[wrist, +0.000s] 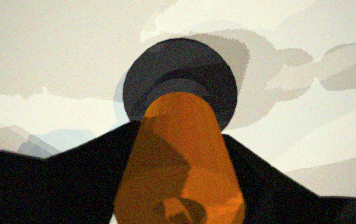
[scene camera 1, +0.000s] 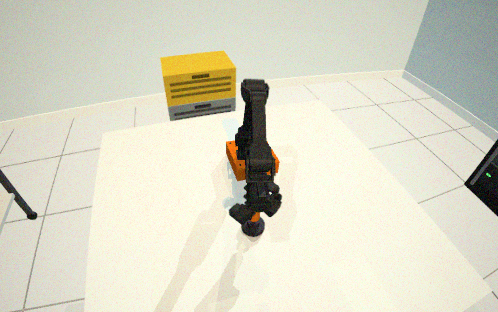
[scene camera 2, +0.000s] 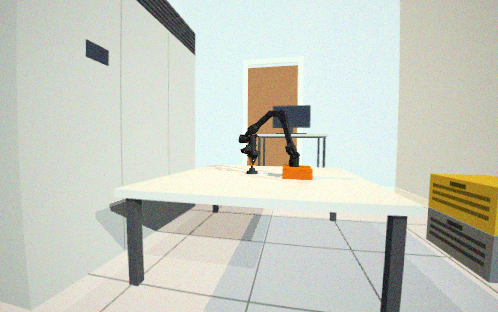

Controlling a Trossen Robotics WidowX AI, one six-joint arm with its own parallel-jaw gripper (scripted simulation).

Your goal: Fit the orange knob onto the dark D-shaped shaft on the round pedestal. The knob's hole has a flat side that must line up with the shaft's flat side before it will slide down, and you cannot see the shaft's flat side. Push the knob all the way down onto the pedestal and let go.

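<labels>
There's an orange knob (wrist: 179,160) here, and my gripper (scene camera 1: 253,215) carries the orange knob.
</labels>
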